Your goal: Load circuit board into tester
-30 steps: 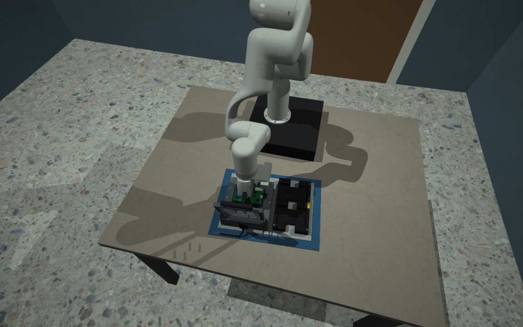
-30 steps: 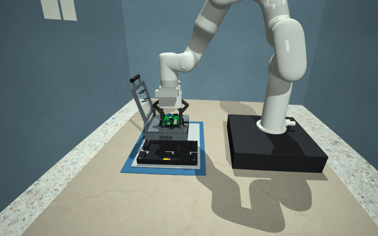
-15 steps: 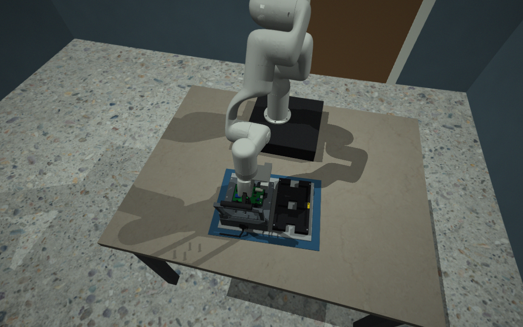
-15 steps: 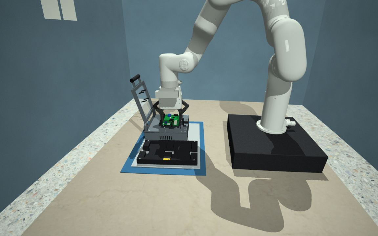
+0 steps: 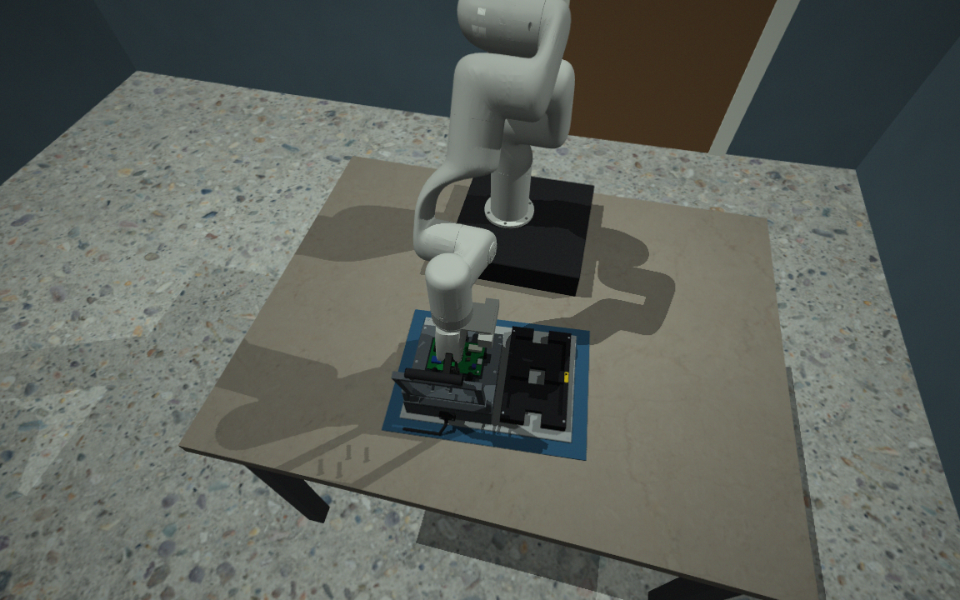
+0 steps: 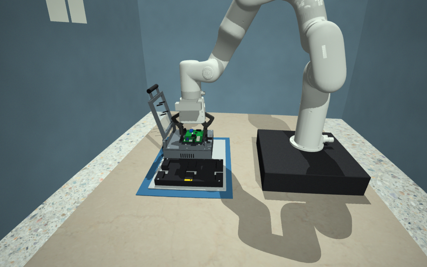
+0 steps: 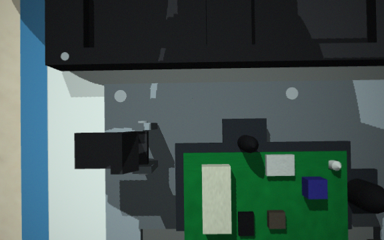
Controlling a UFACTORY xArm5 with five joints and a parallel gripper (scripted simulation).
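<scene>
My hand is right at the green circuit board. The rest, counted from my hand: framed lid (120 mm ahead, 100 mm above, 10 mm to the left); then grey tester (40 mm to the left, 40 mm above, 30 mm ahead); then black nest (10 mm to the left, 10 mm below).
</scene>
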